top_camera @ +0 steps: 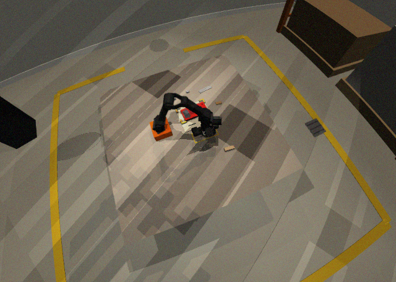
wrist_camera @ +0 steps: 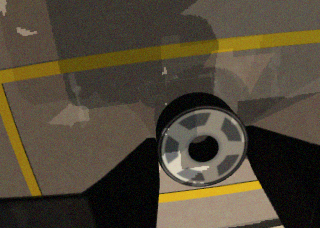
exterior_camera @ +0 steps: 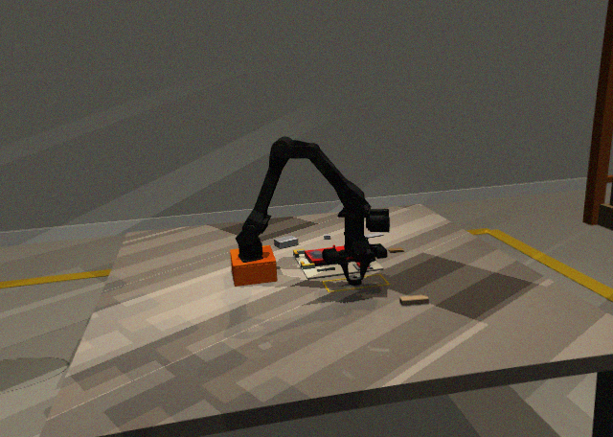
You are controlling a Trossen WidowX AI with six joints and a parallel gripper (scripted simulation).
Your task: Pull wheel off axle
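Now: gripper tip right at the wheel.
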